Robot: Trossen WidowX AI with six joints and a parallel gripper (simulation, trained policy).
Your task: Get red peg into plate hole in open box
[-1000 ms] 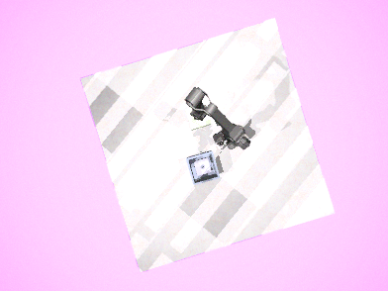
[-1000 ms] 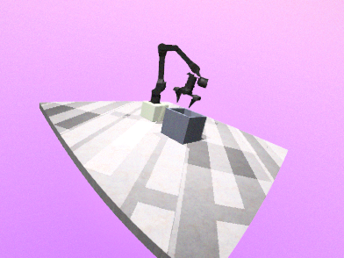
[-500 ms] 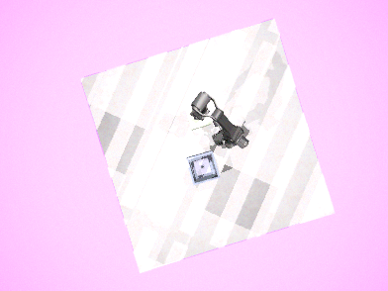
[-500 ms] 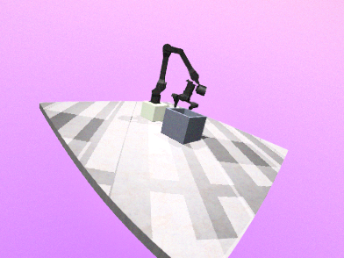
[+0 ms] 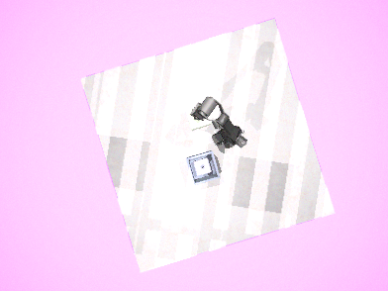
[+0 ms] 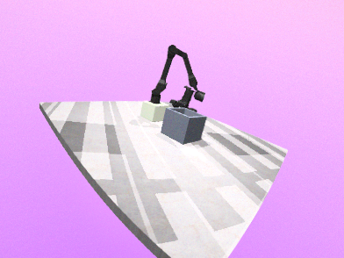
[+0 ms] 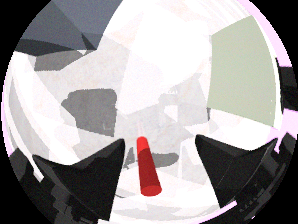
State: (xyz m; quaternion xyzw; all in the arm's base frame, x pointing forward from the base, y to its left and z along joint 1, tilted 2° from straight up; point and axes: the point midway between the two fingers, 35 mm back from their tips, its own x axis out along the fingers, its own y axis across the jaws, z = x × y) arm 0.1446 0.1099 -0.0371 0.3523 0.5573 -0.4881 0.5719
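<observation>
Now: gripper tip 1 cm short of the red peg and 2 cm to the right of it. Round my gripper tip: pale plate (18 cm ahead, 16 cm to the right, 1 cm above).
</observation>
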